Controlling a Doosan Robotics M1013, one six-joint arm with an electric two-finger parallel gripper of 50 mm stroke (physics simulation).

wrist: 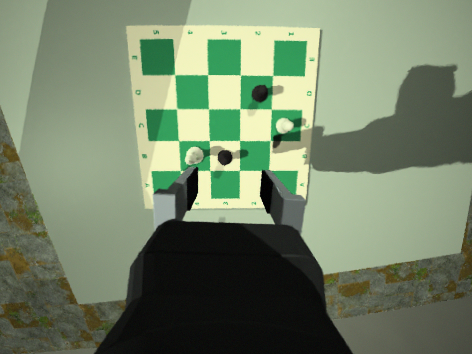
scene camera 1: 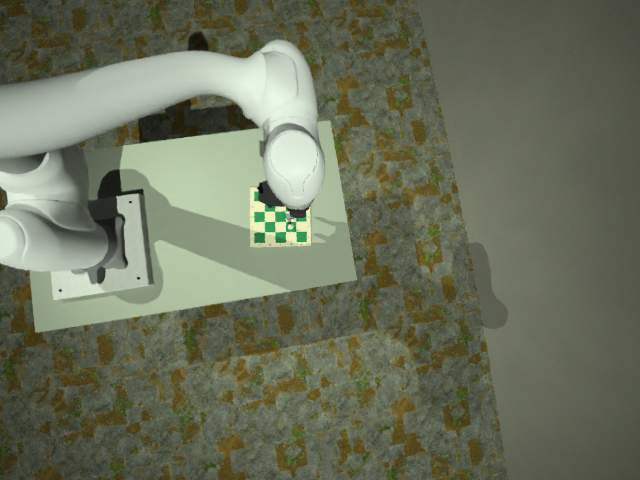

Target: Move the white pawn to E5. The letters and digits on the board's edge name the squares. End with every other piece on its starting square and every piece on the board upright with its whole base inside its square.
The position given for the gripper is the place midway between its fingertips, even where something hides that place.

Note:
In view: the gripper [wrist: 229, 181] and a chessboard [scene camera 1: 268, 226].
The chessboard also shows in the wrist view [wrist: 192, 85].

